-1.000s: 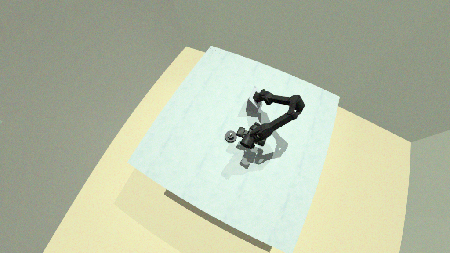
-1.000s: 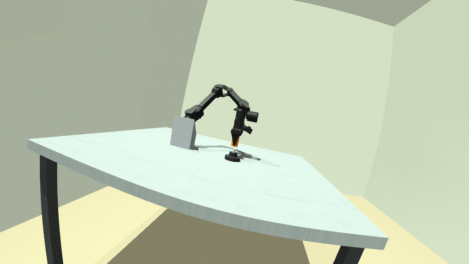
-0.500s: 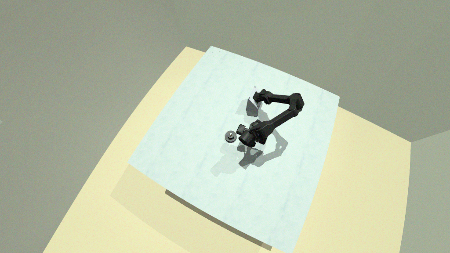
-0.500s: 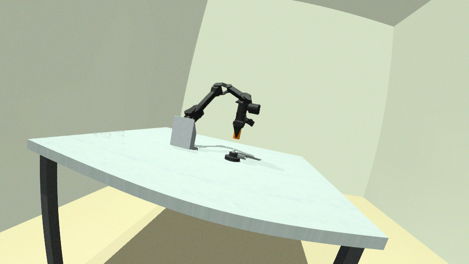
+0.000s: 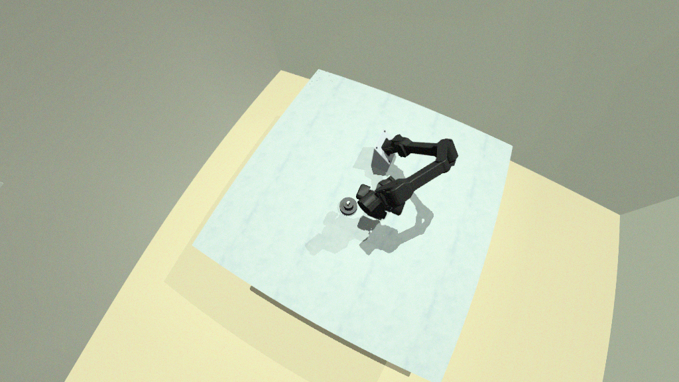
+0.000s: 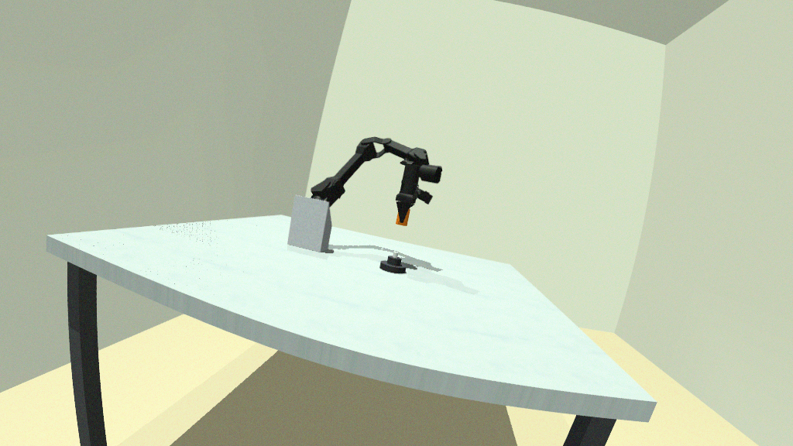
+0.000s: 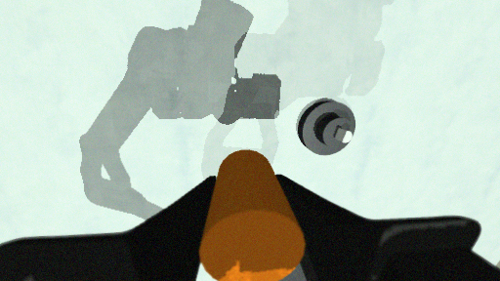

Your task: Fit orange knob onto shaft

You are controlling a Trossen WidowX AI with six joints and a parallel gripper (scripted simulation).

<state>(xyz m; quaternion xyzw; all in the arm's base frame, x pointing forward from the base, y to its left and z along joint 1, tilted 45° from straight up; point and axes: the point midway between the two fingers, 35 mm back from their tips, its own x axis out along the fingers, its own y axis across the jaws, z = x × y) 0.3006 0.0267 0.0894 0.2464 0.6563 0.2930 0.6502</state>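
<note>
Right now the round dark pedestal is 13 cm to the right of my gripper tip, 12 cm below it and 1 cm ahead of it. The rest, counted from my gripper tip: orange knob: 3 cm above.
</note>
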